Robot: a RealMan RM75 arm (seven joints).
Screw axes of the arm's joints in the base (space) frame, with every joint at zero. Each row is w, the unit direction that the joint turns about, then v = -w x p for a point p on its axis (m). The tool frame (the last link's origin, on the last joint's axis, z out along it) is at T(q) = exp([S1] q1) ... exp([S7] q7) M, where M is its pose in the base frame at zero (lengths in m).
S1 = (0, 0, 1, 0, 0, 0)
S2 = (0, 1, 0, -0.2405, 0, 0)
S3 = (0, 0, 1, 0, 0, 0)
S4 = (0, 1, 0, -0.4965, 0, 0)
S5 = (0, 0, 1, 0, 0, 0)
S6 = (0, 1, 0, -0.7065, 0, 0)
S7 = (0, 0, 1, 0, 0, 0)
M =
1 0 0 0
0 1 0 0
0 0 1 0.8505
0 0 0 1
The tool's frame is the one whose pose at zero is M.
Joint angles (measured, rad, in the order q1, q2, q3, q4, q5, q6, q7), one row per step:
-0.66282 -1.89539 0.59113 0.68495 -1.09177 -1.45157 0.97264
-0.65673 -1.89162 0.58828 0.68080 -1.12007 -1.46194 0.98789
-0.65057 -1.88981 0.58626 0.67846 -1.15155 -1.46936 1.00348
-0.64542 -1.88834 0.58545 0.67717 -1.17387 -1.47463 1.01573
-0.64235 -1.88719 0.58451 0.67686 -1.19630 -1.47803 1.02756
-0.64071 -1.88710 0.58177 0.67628 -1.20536 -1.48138 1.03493
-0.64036 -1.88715 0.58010 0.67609 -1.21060 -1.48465 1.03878
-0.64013 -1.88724 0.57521 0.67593 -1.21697 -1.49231 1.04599
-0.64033 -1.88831 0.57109 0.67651 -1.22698 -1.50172 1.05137
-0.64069 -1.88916 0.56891 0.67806 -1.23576 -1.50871 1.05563
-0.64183 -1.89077 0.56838 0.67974 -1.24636 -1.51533 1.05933
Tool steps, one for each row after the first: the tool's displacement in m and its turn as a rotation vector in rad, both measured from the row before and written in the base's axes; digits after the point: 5 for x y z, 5 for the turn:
0.00065 -0.00128 0.00276 0.01150 -0.01972 -0.01522
0.00116 -0.00090 0.00262 0.01562 -0.02096 -0.01602
0.00053 -0.00083 0.00199 0.01175 -0.01330 -0.01189
0.00132 -0.00006 0.00222 0.01399 -0.01264 -0.01309
0.00041 -0.00036 0.00094 0.00640 -0.00611 -0.00698
0.00060 -0.00020 0.00049 0.00269 -0.00420 -0.00514
0.00097 -0.00054 0.00089 0.00366 -0.00638 -0.00965
0.00188 -0.00053 0.00073 0.00302 -0.01076 -0.01135
0.00177 -0.00025 0.00072 0.00315 -0.00780 -0.01008
0.00241 -0.00004 0.00035 0.00260 -0.00905 -0.01132

